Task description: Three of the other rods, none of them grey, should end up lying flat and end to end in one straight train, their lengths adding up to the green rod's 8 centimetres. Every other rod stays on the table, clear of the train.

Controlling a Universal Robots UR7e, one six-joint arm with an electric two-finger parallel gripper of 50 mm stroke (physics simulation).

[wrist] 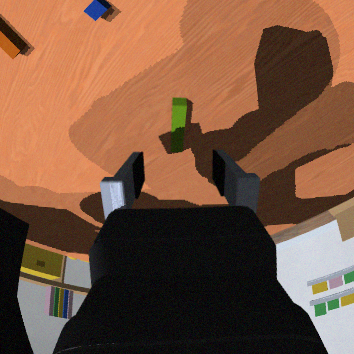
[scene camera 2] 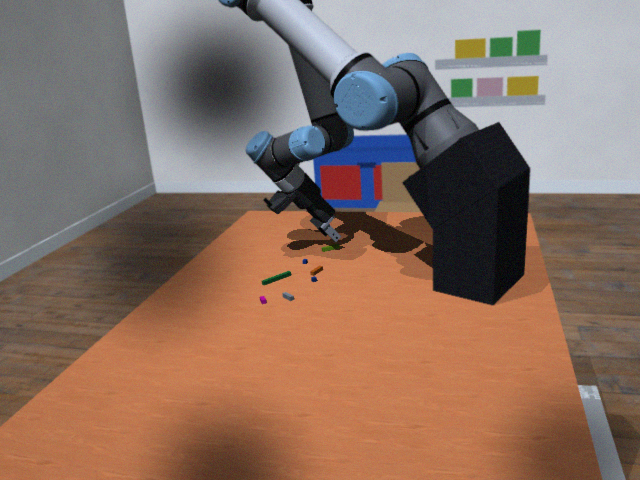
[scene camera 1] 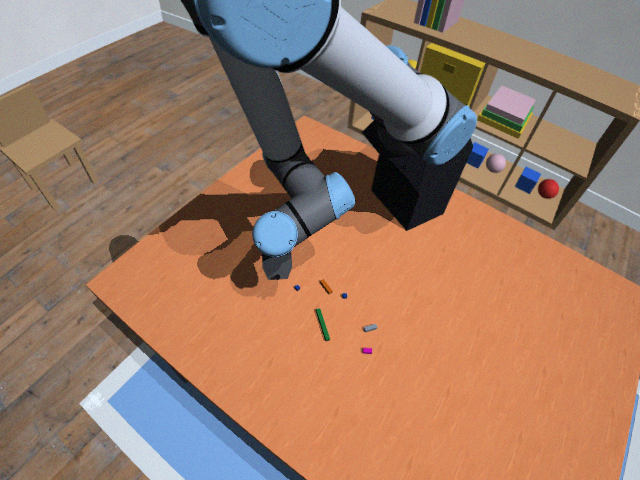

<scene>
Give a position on a lime rod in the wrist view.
At 178,112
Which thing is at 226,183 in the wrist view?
The gripper.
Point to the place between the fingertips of the gripper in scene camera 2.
At 332,236
</scene>
